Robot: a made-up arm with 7 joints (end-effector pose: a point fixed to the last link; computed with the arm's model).
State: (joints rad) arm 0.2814 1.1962 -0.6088 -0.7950 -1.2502 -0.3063 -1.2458
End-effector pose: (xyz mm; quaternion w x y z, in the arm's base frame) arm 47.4 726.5 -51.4 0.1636 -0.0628 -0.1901 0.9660
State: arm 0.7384 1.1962 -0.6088 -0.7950 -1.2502 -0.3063 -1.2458
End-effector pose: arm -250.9 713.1 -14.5 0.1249 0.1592 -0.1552 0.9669
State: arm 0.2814 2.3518 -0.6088 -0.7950 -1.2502 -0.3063 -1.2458
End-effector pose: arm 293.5 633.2 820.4 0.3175 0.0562 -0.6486 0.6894
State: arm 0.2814 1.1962 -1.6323 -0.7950 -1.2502 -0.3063 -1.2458
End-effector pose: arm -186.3 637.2 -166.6 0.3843 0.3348 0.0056 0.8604
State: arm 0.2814 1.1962 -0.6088 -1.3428 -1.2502 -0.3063 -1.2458
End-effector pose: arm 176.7 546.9 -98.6 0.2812 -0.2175 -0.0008 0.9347
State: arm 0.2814 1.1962 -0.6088 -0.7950 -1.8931 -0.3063 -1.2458
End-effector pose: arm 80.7 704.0 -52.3 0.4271 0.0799 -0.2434 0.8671
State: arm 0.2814 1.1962 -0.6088 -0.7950 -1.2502 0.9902 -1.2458
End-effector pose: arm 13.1 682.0 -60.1 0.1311 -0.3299 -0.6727 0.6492
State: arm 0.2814 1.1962 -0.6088 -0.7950 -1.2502 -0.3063 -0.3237
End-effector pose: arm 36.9 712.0 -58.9 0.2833 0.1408 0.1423 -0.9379
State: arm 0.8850 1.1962 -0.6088 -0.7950 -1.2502 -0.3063 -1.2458
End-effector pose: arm -339.2 699.2 23.8 0.1111 0.2292 -0.1422 0.9565
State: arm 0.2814 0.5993 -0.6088 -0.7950 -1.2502 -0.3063 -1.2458
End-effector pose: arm -13.2 385.7 -398.5 0.0592 -0.1186 0.0818 0.9878
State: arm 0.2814 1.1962 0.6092 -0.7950 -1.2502 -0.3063 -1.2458
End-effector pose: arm 22.4 833.6 251.1 0.1481 0.5065 0.3560 -0.7712
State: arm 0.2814 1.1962 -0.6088 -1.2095 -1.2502 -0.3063 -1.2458
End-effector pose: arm 150.1 595.8 -96.2 0.2542 -0.1809 -0.0474 0.9489
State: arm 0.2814 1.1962 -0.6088 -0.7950 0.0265 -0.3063 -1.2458
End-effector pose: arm -15.8 712.3 -90.6 0.3815 0.3135 0.0337 -0.8689
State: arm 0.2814 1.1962 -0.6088 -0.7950 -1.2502 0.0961 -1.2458
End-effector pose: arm 36.9 711.9 -45.9 0.1605 -0.1542 -0.3587 0.9065
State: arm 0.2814 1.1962 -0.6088 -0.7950 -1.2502 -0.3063 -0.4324
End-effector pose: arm 37.3 714.2 -58.0 0.2319 0.1329 0.1497 -0.9519
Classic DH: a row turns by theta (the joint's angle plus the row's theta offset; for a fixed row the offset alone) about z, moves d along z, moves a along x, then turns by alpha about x. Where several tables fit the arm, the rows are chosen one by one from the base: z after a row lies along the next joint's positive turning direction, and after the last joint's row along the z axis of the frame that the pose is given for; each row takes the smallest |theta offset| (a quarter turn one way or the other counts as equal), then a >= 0, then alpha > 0; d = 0 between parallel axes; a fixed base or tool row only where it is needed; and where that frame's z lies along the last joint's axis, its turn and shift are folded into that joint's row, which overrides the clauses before.
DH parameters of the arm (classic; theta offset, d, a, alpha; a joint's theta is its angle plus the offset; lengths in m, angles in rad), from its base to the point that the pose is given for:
base (fixed): 0 0.3876 -0.0174 -1.2217
joint 1: 1.5708 -0.0416 0.0126 1.5708
joint 2: 1.2217 -0.0215 0.0148 -1.5708
joint 3: -1.5708 -0.4847 0.034 -1.5708
joint 4: 0 0.0329 -0.0405 1.5708
joint 5: 0 -0.4273 -0.0149 -1.5708
joint 6: 0 -0.0042 -0.0278 1.5708
joint 7: -0.7434 0 0.0219 0
tool (fixed): 0.7434 0.0296 0 0

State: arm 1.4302 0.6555 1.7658 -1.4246 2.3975 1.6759 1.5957
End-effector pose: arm -490.3 499.0 648.8 0.2017 -0.4463 -0.1622 0.8566
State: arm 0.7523 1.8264 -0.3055 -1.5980 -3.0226 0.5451 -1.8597
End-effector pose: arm 186.3 522.0 206.3 0.9387 -0.1070 -0.2853 -0.1612
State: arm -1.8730 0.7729 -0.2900 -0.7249 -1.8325 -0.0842 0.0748
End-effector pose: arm 631.0 120.7 921.6 0.0140 0.8766 -0.3503 -0.3296
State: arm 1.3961 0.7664 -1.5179 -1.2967 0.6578 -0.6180 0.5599
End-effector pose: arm -777.5 -78.7 212.1 0.8429 -0.3282 0.1981 0.3775
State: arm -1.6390 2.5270 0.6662 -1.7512 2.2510 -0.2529 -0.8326
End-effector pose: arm -491.9 19.8 691.7 0.4844 -0.2554 0.8022 0.2380
